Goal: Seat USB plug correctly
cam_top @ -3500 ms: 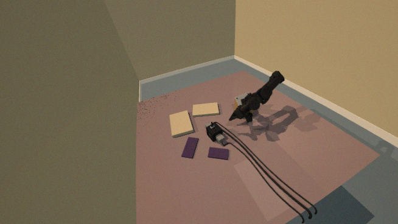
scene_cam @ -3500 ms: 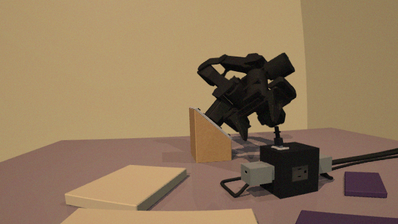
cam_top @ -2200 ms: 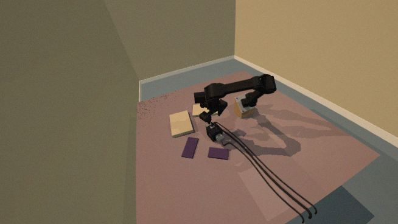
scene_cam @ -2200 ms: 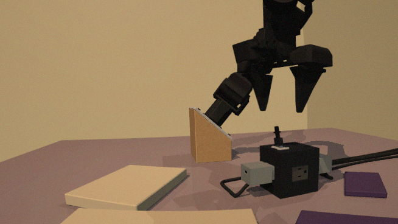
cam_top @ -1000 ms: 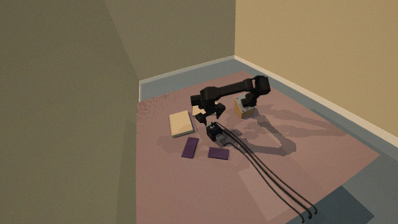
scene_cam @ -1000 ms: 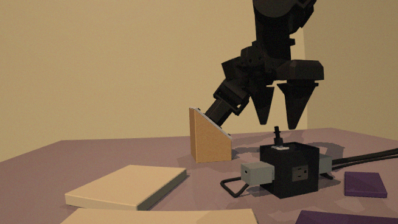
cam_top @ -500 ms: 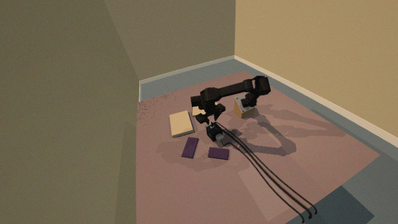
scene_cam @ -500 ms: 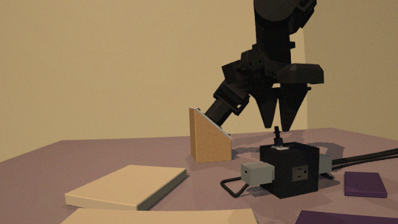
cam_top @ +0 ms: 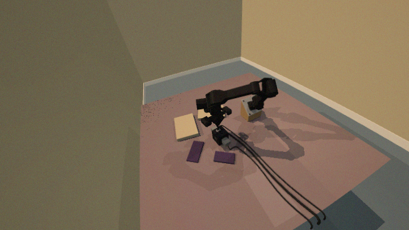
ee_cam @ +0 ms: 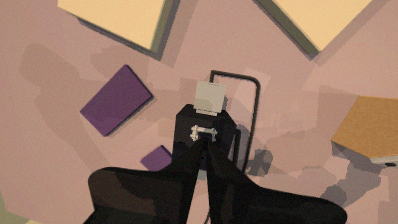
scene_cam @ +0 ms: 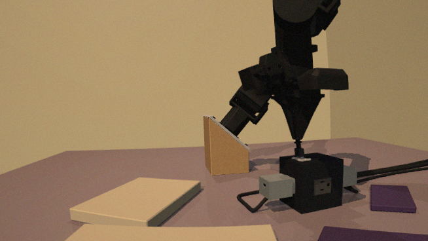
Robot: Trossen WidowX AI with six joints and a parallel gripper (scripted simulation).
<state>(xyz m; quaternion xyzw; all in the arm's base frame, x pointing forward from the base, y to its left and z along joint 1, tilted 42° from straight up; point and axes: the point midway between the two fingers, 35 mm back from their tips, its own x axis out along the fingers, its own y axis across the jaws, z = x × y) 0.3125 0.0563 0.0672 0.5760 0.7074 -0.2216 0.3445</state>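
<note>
My gripper tip is now 4 cm above the pale USB socket and 1 cm to the right of it. The rest, counted from my gripper tip: small USB plug: 2 cm below.
</note>
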